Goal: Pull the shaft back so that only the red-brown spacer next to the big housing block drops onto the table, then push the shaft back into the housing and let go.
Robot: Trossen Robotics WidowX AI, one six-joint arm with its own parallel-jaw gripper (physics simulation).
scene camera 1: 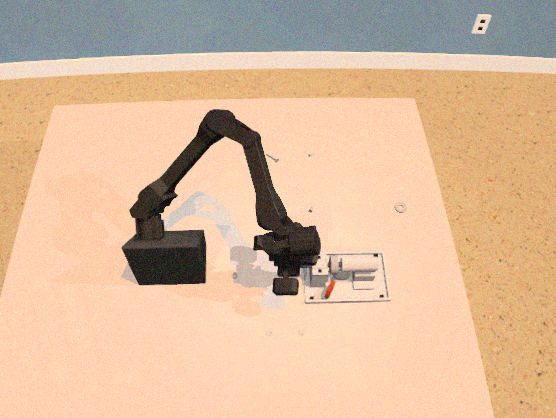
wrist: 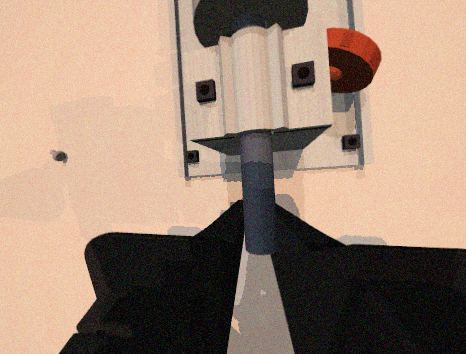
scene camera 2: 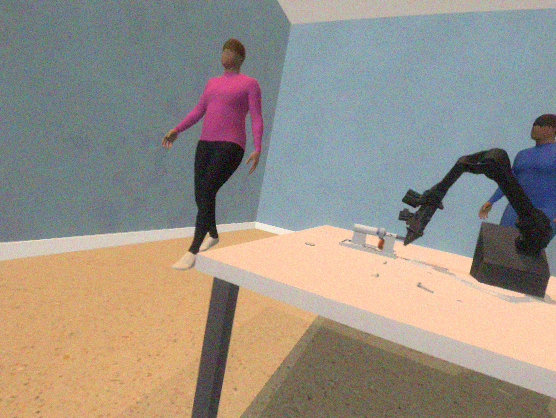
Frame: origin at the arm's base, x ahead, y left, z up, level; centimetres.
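Seen in the pictures: gripper, between the fingertips: (scene camera 1: 296, 268) (wrist: 254, 207) (scene camera 2: 404, 245); arm's base, origin of its link: (scene camera 1: 149, 238) (scene camera 2: 526, 247).
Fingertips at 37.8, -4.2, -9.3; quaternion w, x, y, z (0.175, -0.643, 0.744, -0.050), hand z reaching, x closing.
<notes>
Pixels of each thing's top centre, then the offset from my fingertips to it, as dx, dy, dz. "spot": a spot on its surface instead.
- blue-grey shaft, a spot on its surface: (wrist: 258, 175) (scene camera 2: 401, 236) spot: +1.9, -0.7, +3.5
- red-brown spacer, centre of its top: (wrist: 347, 39) (scene camera 1: 331, 285) (scene camera 2: 383, 238) +8.6, -5.5, +0.3
- dark round part, a spot on its surface: (wrist: 215, 25) spot: +8.5, +0.8, +3.3
- bolt, centre of its top: (scene camera 2: 426, 283) (scene camera 1: 272, 154) -5.6, +42.2, -3.5
- ring, centre of its top: (scene camera 1: 400, 206) (scene camera 2: 310, 243) +33.0, +22.4, -4.7
- small screw, centre of its top: (wrist: 47, 153) +5.7, +22.1, -3.9
My gripper (scene camera 2: 407, 240) (wrist: 254, 207) is shut on the near end of the blue-grey shaft (wrist: 258, 175) (scene camera 2: 399, 237). The shaft runs from the fingers into the smaller white block (wrist: 254, 80) (scene camera 1: 320, 276). The red-brown spacer (scene camera 1: 330, 289) (scene camera 2: 381, 243) (wrist: 354, 60) is off the shaft, tilted beside this block over the base plate (wrist: 325, 156) (scene camera 1: 387, 287). Beyond the block, a dark round part (wrist: 215, 25) surrounds the shaft line; it is cut off by the wrist view's top edge. The white housing cylinder (scene camera 1: 361, 263) (scene camera 2: 365, 229) is at the plate's far side. The fingertips are hidden in scene camera 1.
A bolt (scene camera 1: 272, 158) (scene camera 2: 425, 288), a ring (scene camera 1: 400, 207) (scene camera 2: 310, 244) and several small parts lie around on the table. A small screw (wrist: 59, 156) lies left of the plate. Two people stand beyond the table in scene camera 2.
</notes>
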